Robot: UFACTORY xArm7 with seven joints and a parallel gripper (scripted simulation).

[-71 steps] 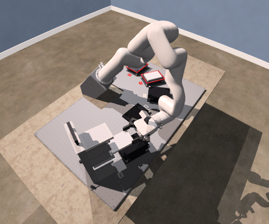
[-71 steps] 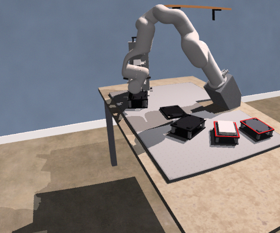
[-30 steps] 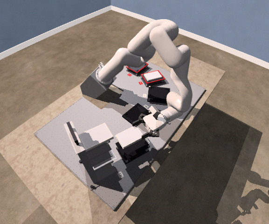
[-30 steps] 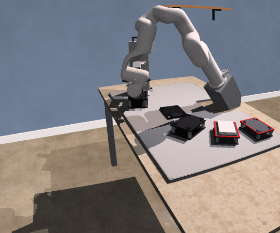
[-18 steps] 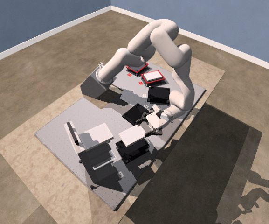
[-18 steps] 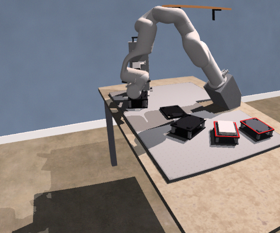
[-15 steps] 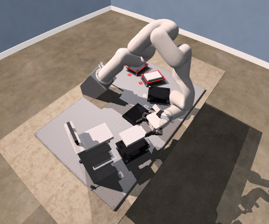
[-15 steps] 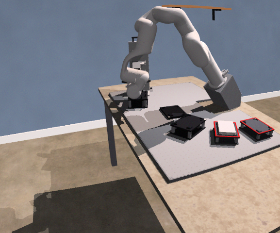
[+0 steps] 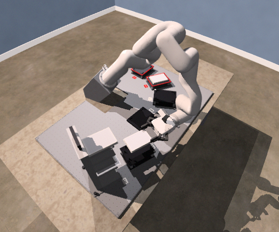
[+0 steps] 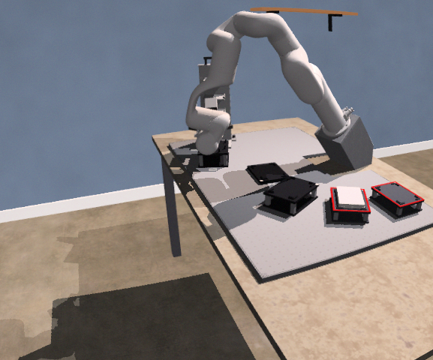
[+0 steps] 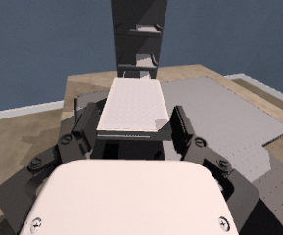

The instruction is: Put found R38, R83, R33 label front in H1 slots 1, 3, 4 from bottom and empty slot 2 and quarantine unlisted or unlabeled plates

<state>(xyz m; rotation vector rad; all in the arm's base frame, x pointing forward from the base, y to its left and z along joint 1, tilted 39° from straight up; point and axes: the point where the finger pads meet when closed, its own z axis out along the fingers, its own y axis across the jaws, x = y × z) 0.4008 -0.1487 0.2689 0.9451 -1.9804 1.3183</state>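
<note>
My gripper is now 5 cm to the right of the RG deck label and 18 cm above it. From my hand the other things lie so: plate hotel H1: 3 cm behind, 32 cm to the right, 1 cm above; pale plate: 2 cm behind, 24 cm to the right, 8 cm below; H1 deck label: 8 cm ahead, 20 cm to the right, 18 cm below.
</note>
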